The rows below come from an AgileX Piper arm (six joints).
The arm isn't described. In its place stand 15 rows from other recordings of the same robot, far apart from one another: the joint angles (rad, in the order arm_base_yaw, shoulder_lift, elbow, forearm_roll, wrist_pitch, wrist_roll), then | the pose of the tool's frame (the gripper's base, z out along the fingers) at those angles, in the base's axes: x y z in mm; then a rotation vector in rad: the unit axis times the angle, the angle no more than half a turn.
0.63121 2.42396 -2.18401 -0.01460 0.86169 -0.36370 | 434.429, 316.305, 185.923, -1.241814, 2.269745, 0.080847
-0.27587 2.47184 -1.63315 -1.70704 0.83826 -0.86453 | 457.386, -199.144, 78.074, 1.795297, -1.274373, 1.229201
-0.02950 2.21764 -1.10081 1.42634 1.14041 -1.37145 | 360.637, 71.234, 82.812, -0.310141, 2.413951, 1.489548
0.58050 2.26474 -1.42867 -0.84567 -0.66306 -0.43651 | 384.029, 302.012, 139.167, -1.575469, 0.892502, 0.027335
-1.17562 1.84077 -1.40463 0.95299 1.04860 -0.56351 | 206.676, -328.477, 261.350, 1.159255, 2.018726, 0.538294
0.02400 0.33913 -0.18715 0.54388 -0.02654 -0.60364 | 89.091, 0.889, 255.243, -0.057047, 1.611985, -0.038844
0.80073 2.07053 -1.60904 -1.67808 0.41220 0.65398 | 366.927, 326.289, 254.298, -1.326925, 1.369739, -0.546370
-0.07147 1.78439 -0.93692 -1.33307 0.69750 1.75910 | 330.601, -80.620, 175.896, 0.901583, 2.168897, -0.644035
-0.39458 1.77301 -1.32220 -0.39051 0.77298 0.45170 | 338.461, -167.143, 245.176, 0.821321, 2.542261, -0.432710
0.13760 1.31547 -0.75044 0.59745 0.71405 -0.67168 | 230.384, 65.747, 234.837, -0.554668, 2.564833, 0.481634
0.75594 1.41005 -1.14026 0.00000 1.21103 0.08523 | 188.842, 178.032, 294.456, -0.980050, 2.812042, 0.107997
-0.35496 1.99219 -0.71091 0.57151 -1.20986 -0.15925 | 304.529, -161.989, 136.282, 0.737421, 1.474964, -0.650196
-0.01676 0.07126 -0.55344 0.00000 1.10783 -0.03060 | -1.473, 0.025, 288.659, -0.014597, 2.109320, -0.028344
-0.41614 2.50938 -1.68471 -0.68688 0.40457 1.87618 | 442.947, -220.594, 29.641, 1.945270, 1.686765, -0.032150
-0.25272 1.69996 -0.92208 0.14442 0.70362 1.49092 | 290.968, -66.389, 166.165, 2.427549, 1.837803, 0.284112
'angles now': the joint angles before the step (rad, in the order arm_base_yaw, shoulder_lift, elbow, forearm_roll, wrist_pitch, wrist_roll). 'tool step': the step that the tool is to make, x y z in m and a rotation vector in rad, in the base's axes. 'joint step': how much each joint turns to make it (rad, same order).
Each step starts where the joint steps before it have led.
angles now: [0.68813, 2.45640, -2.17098, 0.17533, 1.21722, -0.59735]
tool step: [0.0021, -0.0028, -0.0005, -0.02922, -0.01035, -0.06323]
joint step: [0.00000, -0.00030, 0.00045, -0.04143, -0.00014, 0.07305]
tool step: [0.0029, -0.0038, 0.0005, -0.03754, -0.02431, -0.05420]
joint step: [-0.00006, -0.00180, -0.00034, -0.05593, 0.00063, 0.06631]
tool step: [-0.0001, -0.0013, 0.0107, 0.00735, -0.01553, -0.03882]
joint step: [0.00004, -0.02087, -0.00085, -0.01136, 0.00222, 0.04179]
